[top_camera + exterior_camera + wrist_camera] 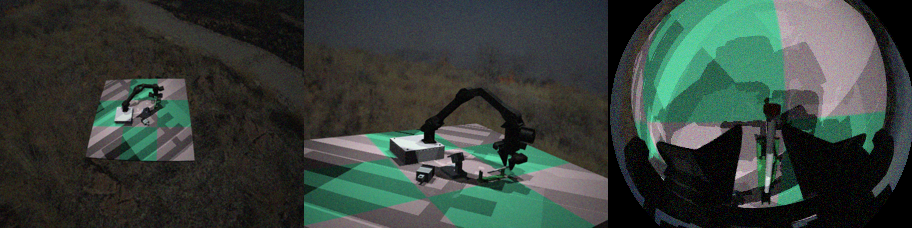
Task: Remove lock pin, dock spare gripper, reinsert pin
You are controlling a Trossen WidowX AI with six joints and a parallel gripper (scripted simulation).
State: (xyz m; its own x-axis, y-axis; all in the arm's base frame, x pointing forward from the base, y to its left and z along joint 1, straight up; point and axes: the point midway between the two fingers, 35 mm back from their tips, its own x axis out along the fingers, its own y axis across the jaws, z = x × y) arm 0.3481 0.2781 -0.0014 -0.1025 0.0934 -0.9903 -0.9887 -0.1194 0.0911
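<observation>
My gripper tip is now 100 mm to the left of the green cradle, 20 mm short of it and 10 mm above it. Also, from my gripper tip: spare gripper: 390 mm to the right, 50 mm behind, 10 mm below; mount socket: 240 mm to the right, 70 mm behind, 20 mm above.
</observation>
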